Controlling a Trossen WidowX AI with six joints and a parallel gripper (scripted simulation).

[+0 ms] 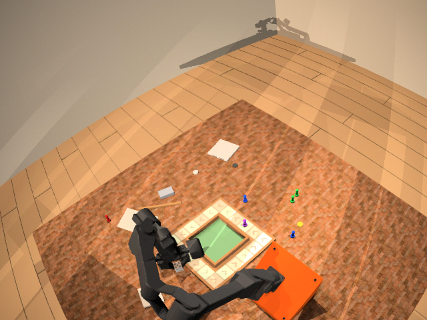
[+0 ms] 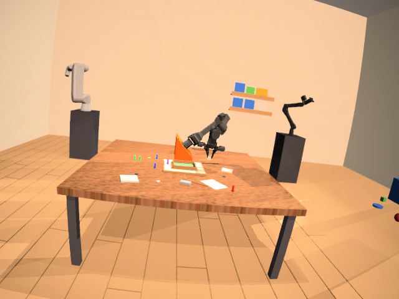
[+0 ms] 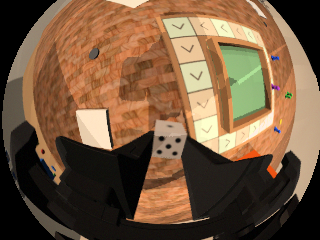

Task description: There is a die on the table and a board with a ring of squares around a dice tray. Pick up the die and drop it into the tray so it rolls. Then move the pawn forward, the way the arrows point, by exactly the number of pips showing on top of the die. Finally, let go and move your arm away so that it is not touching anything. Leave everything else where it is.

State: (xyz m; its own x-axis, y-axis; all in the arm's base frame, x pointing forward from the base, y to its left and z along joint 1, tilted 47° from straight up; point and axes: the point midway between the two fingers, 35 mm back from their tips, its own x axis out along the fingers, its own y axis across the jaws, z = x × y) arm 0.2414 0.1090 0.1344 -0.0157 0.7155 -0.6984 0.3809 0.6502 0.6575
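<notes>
Now: the purple pawn 1 cm ahead of my gripper tip, 29 cm to the right of it and 5 cm below it. Round my gripper tip: white die right at my gripper tip; then green dice tray 3 cm ahead, 18 cm to the right, 7 cm below; then stick 31 cm ahead, 12 cm to the right, 8 cm below.
</notes>
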